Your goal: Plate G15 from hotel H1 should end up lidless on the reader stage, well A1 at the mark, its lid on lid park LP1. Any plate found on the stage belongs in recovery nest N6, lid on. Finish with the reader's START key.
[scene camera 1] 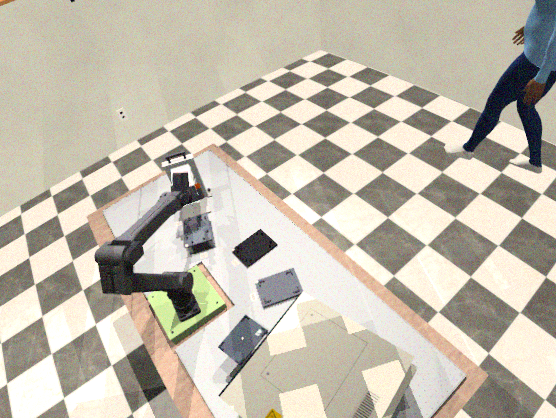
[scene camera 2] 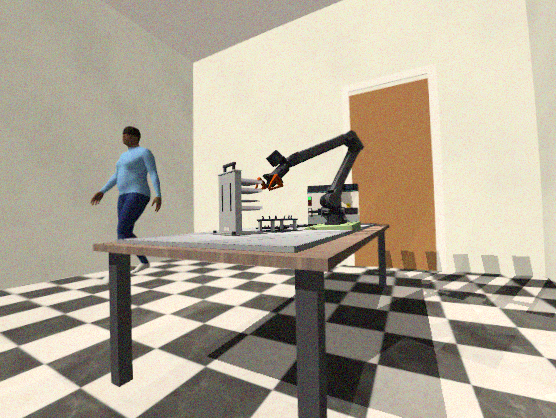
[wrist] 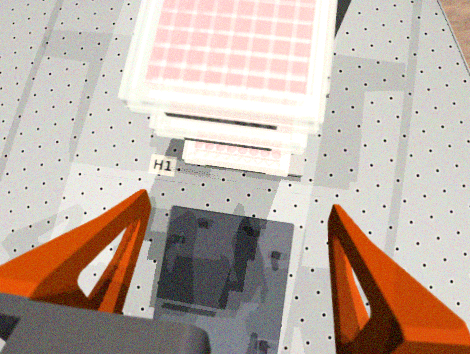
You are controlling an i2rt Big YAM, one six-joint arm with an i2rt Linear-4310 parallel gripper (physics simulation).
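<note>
My gripper is open and empty. Its orange fingers stand wide apart, short of hotel H1, at about the height of the upper plates in scene camera 2. Several pale plates sit one above another in the hotel; the top plate shows pink wells. The lowest plate in the wrist view also shows pink wells. No plate name such as G15 is readable. The H1 label lies in front of the hotel. The beige reader stands at the other end; its START key cannot be made out.
A raised dark nest with pegs stands before the hotel, below the fingers. A black pad, a grey pegged plate and a dark plate lie between it and the reader. Their labels are unreadable. A person stands beyond the table.
</note>
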